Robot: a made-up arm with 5 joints. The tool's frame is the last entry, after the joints. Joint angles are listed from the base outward. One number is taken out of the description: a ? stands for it. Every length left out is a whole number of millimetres.
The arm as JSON. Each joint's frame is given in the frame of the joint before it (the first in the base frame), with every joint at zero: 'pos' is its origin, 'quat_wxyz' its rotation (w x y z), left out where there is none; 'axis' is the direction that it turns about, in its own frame. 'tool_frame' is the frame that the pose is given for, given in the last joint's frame.
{
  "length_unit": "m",
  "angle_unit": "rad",
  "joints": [
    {
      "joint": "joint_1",
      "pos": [
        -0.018,
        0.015,
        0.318
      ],
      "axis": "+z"
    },
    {
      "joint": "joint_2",
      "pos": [
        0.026,
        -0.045,
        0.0
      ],
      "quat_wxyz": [
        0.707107,
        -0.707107,
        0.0,
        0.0
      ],
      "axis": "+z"
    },
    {
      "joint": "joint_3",
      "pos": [
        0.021,
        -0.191,
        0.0
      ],
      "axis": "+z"
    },
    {
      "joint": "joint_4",
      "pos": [
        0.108,
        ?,
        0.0
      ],
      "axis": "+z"
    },
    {
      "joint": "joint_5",
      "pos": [
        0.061,
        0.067,
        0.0
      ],
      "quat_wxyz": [
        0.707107,
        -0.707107,
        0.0,
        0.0
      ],
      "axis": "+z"
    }
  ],
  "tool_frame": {
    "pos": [
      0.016,
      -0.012,
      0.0
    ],
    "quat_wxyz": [
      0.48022,
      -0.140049,
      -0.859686,
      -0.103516
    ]
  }
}
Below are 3 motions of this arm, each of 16 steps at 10 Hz.
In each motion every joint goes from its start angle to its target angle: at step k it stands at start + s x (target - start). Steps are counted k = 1, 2, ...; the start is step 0. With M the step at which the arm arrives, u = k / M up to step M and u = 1 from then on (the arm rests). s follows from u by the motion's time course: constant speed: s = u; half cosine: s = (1 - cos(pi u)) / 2; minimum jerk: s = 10 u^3 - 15 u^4 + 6 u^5.
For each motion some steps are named. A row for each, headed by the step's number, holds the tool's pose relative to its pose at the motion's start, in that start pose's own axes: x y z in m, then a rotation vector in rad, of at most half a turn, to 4 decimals.
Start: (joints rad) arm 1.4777 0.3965 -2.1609 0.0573 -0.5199
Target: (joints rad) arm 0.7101 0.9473 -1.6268 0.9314 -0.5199
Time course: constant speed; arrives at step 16
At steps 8, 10, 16:
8: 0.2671 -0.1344 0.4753 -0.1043 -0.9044 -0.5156
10: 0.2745 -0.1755 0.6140 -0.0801 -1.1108 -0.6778
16: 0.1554 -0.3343 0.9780 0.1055 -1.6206 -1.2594

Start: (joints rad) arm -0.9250 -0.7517 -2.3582 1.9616 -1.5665
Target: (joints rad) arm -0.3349 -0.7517 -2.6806 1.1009 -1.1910
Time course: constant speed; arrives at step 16
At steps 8, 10, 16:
8: -0.0641 -0.0464 0.0969 0.4499 0.1491 0.4791
10: -0.0718 -0.0657 0.1272 0.5778 0.2124 0.5832
16: -0.0647 -0.1390 0.2252 0.9892 0.4530 0.8496

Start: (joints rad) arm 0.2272 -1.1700 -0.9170 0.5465 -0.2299
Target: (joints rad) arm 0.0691 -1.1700 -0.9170 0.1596 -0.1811
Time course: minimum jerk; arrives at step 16
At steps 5, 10, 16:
5: -0.0045 0.0122 0.0058 0.0377 0.0434 0.0493
10: -0.0208 0.0457 0.0261 0.1398 0.1775 0.2024
16: -0.0302 0.0605 0.0377 0.1840 0.2468 0.2818

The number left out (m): 0.628
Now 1 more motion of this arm.
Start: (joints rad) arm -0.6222 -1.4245 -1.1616 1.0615 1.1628
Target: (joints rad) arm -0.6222 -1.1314 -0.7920 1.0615 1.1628
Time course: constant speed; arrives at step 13
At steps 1, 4, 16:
1: 0.0336 0.0094 -0.0117 0.0205 -0.0349 0.0310
4: 0.1340 0.0450 -0.0380 0.0821 -0.1397 0.1238
16: 0.4097 0.2076 -0.0374 0.2667 -0.4539 0.4025

